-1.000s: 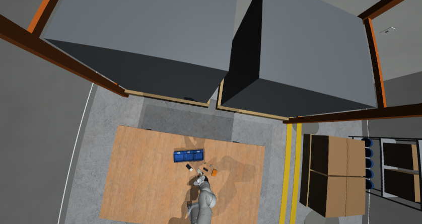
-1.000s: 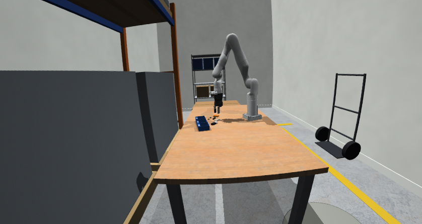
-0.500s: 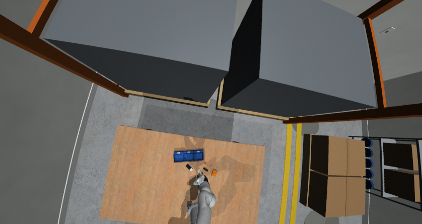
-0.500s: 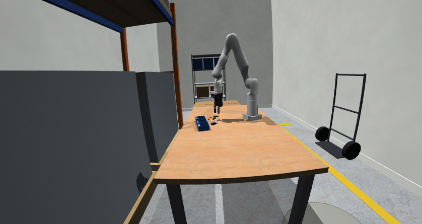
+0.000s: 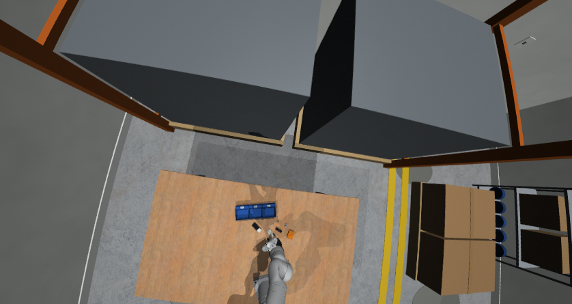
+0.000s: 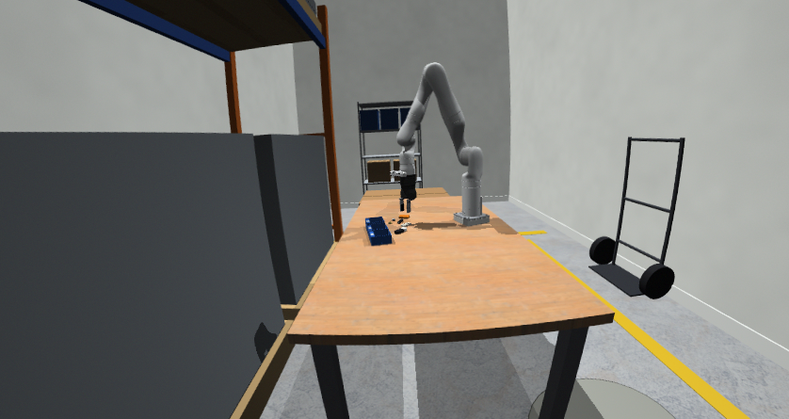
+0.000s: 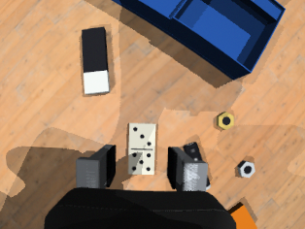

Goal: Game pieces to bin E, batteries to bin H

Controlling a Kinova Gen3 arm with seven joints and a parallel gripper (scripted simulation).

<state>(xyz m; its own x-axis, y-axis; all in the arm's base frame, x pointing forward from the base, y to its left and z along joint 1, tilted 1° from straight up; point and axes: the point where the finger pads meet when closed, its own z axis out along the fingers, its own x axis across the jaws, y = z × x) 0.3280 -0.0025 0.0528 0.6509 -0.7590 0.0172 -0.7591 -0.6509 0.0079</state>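
Right now the white domino is 80 mm below my hand. The rest, counted from my hand: brass nut: 80 mm below, 80 mm ahead, 40 mm to the right; silver nut: 100 mm to the right, 80 mm below, 60 mm ahead; dark cylindrical battery: 80 mm below, 50 mm to the right, 20 mm ahead.
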